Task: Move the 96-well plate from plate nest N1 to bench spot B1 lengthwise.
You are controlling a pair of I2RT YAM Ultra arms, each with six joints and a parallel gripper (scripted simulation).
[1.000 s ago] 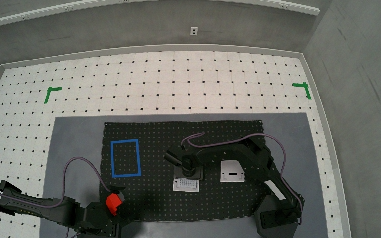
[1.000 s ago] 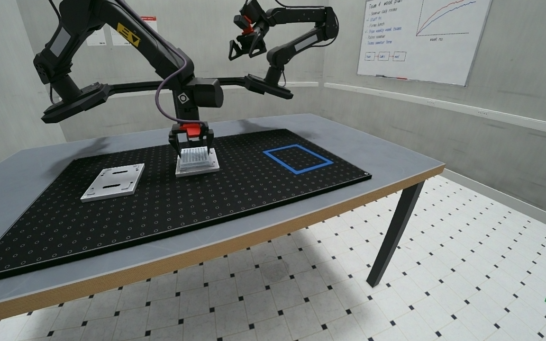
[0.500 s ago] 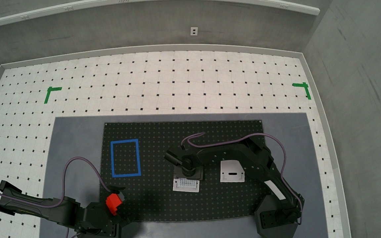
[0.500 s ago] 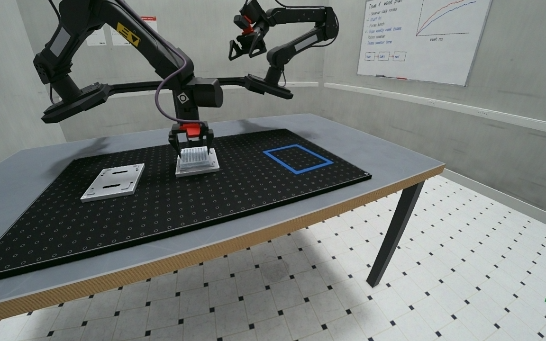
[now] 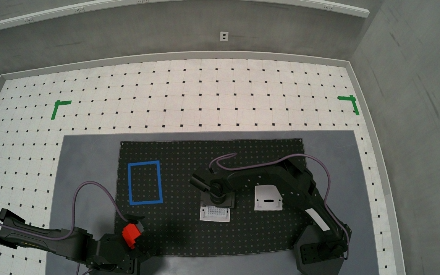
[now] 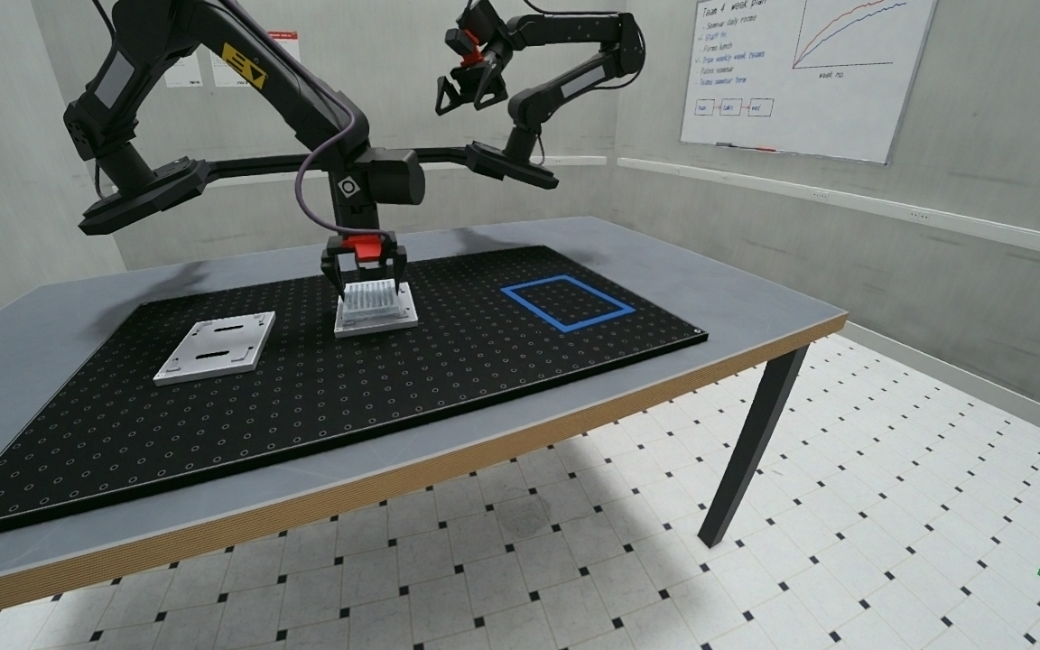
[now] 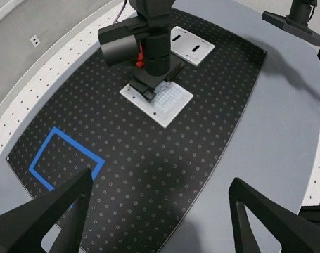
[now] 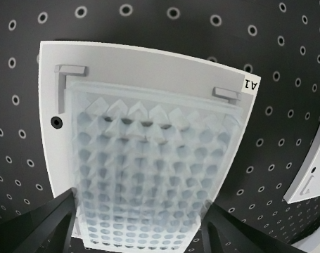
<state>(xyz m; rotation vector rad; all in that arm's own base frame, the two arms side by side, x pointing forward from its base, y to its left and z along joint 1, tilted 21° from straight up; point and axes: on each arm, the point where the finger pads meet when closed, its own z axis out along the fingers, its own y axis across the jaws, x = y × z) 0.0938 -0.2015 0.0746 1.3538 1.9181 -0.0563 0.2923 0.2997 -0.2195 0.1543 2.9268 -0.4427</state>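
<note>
The clear 96-well plate lies 1 cm below my right hand. The rest, counted from my right hand: white plate nest: 2 cm below, 1 cm ahead.
</note>
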